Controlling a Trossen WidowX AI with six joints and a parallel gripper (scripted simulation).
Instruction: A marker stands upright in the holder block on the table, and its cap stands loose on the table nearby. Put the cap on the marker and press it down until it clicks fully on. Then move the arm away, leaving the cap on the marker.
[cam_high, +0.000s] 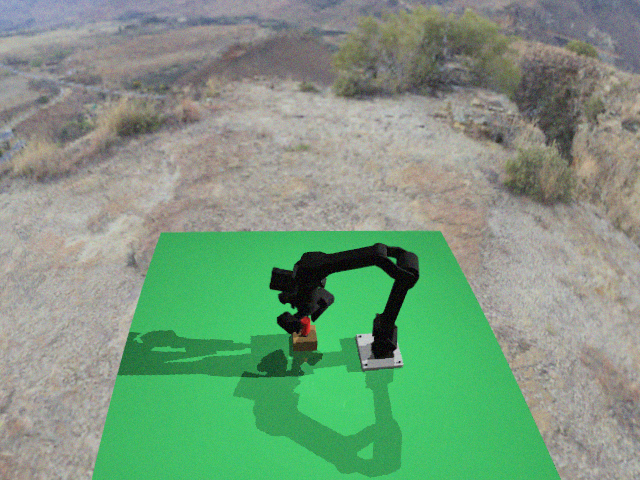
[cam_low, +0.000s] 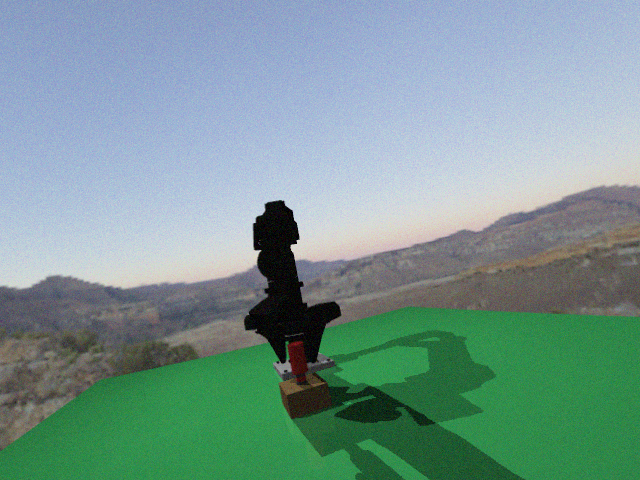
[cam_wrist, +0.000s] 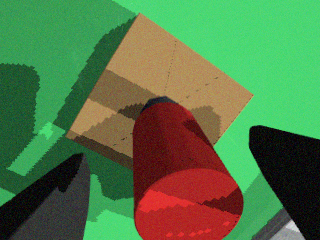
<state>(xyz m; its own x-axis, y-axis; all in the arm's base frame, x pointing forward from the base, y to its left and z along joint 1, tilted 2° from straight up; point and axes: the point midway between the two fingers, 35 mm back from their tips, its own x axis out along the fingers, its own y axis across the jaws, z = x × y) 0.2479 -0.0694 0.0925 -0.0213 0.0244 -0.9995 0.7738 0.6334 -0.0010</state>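
Right now my gripper tip is right at the dark marker. Round my gripper tip: holder block (6 cm below); then marker cap (1 cm above).
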